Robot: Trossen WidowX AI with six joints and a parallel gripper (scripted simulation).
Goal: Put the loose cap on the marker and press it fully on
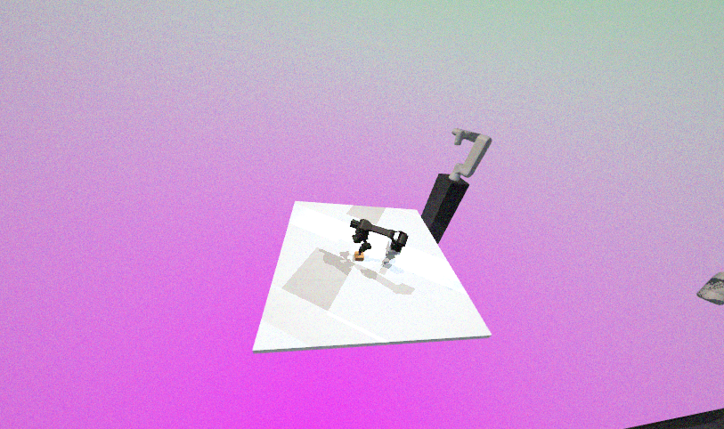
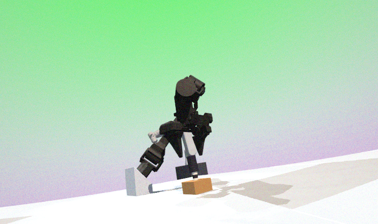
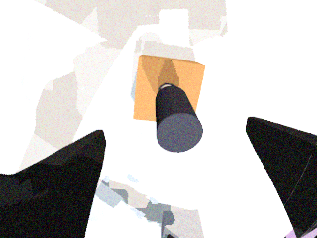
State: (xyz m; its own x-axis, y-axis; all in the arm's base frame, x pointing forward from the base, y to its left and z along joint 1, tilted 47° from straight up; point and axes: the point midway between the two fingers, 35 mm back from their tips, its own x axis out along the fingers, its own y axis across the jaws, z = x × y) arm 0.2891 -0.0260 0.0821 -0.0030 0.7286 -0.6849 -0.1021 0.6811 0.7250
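Right now my gripper tip is 2 cm above the black cap. The rest, counted from my gripper tip: orange holder block: 9 cm below.
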